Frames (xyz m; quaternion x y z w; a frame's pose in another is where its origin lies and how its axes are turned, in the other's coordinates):
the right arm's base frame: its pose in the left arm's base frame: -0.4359 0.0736 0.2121 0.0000 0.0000 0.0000 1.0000
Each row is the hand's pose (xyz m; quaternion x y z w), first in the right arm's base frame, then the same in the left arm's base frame.
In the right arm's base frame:
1: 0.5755 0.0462 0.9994 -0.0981 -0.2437 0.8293 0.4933
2: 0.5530 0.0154 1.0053 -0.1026 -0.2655 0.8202 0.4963
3: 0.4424 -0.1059 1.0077 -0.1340 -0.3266 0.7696 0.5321
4: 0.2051 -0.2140 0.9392 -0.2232 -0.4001 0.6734 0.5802
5: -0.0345 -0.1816 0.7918 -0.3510 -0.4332 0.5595 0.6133
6: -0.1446 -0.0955 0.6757 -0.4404 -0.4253 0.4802 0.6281
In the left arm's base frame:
1: 0.1396 0.1198 1.2115 -0.0981 -0.2437 0.8293 0.4933
2: 0.1171 0.0890 1.2174 -0.1026 -0.2655 0.8202 0.4963
3: 0.0065 -0.0323 1.2198 -0.1340 -0.3266 0.7696 0.5321
4: -0.2308 -0.1404 1.1513 -0.2232 -0.4001 0.6734 0.5802
5: -0.4704 -0.1080 1.0039 -0.3510 -0.4332 0.5595 0.6133
6: -0.5805 -0.0219 0.8878 -0.4404 -0.4253 0.4802 0.6281

